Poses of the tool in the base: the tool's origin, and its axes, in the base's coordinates. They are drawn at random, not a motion.
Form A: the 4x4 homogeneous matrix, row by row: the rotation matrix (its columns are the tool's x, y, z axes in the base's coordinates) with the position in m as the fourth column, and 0 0 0 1 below. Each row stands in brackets.
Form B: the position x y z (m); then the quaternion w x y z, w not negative. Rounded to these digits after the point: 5 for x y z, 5 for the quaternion.
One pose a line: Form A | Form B
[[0.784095, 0.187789, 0.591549, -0.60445], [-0.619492, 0.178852, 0.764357, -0.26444], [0.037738, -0.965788, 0.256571, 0.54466], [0, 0, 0, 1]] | -0.60445, -0.26444, 0.54466, 0.74490, -0.58066, 0.18587, -0.27094
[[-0.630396, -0.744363, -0.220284, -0.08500], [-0.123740, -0.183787, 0.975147, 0.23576], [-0.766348, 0.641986, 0.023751, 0.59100], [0, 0, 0, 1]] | -0.08500, 0.23576, 0.59100, 0.22889, -0.36388, 0.59642, 0.67785
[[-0.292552, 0.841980, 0.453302, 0.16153], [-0.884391, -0.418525, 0.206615, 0.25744], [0.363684, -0.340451, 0.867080, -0.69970], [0, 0, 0, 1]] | 0.16153, 0.25744, -0.69970, 0.53759, -0.25441, 0.04168, -0.80283
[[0.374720, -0.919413, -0.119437, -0.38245], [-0.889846, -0.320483, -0.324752, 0.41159], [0.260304, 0.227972, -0.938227, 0.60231], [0, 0, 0, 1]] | -0.38245, 0.41159, 0.60231, 0.17030, 0.81139, -0.55746, 0.04340
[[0.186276, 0.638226, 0.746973, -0.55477], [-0.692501, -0.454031, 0.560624, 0.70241], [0.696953, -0.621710, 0.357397, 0.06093], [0, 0, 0, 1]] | -0.55477, 0.70241, 0.06093, 0.52193, -0.56633, 0.02396, -0.63741
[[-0.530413, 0.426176, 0.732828, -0.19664], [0.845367, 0.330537, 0.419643, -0.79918], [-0.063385, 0.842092, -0.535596, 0.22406], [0, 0, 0, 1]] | -0.19664, -0.79918, 0.22406, 0.25716, 0.41068, 0.77404, 0.40752
